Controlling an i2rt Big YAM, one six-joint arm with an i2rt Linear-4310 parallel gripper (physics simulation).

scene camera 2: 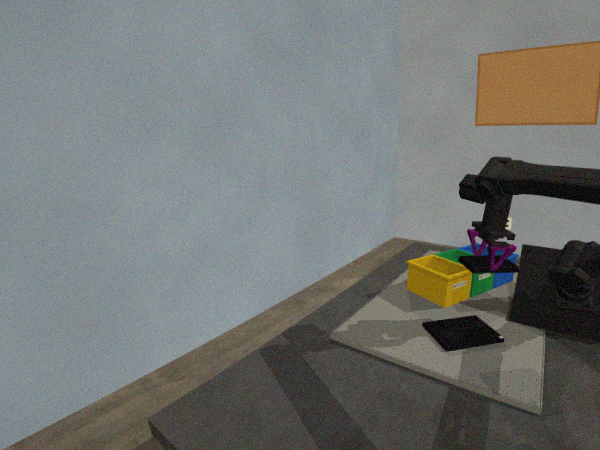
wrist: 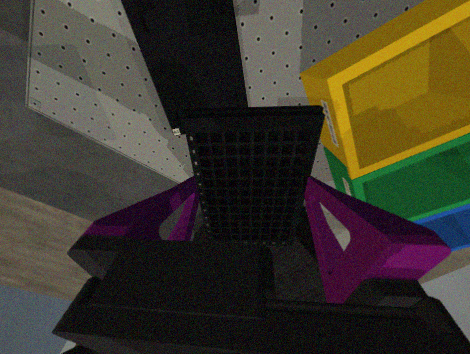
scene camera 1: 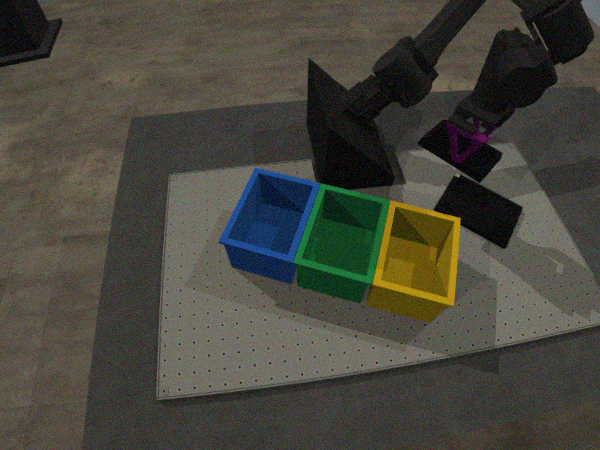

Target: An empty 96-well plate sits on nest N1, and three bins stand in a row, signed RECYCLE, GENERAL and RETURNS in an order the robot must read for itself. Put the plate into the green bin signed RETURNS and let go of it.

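Seen in the pictures: gripper, fingertip midpoint: (scene camera 2: 484,263) (wrist: 250,182) (scene camera 1: 466,151); arm's base, link origin: (scene camera 2: 572,290) (scene camera 1: 352,110).
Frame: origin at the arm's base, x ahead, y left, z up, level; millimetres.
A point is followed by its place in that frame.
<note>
The black 96-well plate (scene camera 1: 437,140) @(x 202, y 83, z 85 mm) (scene camera 2: 470,262) @(x 268, y 158, z 90 mm) (wrist: 255,145) @(x 260, y 139, z 78 mm) is in the air between the magenta fingers of my gripper (scene camera 1: 470,148) @(x 234, y 126, z 82 mm) (scene camera 2: 486,262) @(x 234, y 126, z 82 mm) (wrist: 250,182) @(x 234, y 126, z 82 mm), which is shut on it. The green bin (scene camera 1: 330,286) @(x 372, y -152, z -49 mm) (scene camera 2: 481,286) @(x 238, y -65, z -60 mm) (wrist: 415,192) @(x 290, y -167, z -26 mm) stands between the blue bin (scene camera 1: 260,262) @(x 309, y -262, z -32 mm) (scene camera 2: 504,280) @(x 169, y -185, z -72 mm) (wrist: 445,227) @(x 270, y -305, z -25 mm) and the yellow bin (scene camera 1: 410,302) @(x 439, y -37, z -26 mm) (scene camera 2: 430,287) @(x 379, y 59, z -43 mm) (wrist: 343,120) @(x 307, y 54, z 12 mm). The plate is beside the bin row, not over a bin; in the wrist view the bins are to its right. White signs on the green and yellow bins are too small to read. The inside of the green bin looks empty in scene camera 1.
A flat black slab (scene camera 1: 480,210) @(x 270, y 210, z -75 mm) (scene camera 2: 462,332) @(x 260, y 226, z -76 mm) (wrist: 200,60) @(x 274, y 212, z -76 mm), likely a nest, lies on the perforated board (scene camera 1: 225,345) @(x 423, y -347, z -87 mm) (scene camera 2: 517,392) @(x 131, y 388, z -87 mm) near the yellow bin. A tall dark wedge-shaped block (scene camera 1: 345,140) @(x 139, y -66, z 53 mm) (scene camera 2: 535,285) @(x 93, y -4, z -4 mm) stands behind the blue and green bins, close to the arm.
</note>
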